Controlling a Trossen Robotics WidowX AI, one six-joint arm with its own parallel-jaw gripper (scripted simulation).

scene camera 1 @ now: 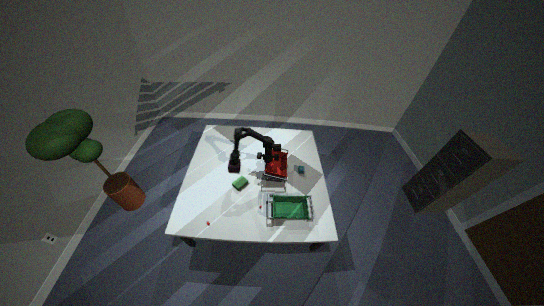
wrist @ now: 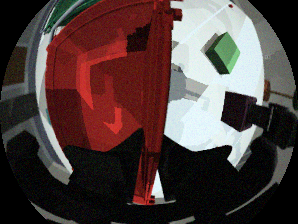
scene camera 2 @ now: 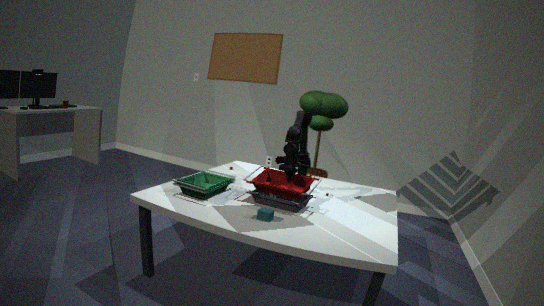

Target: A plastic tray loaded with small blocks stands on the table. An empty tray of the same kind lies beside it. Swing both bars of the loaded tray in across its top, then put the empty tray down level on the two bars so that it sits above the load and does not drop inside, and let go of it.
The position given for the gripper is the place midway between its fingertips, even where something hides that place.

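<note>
The gripper [wrist: 147,131] is visible, along with a red tray [wrist: 107,75] and a green block [wrist: 223,52]. Scene camera 2 does not show the block, hidden by the tray.
</note>
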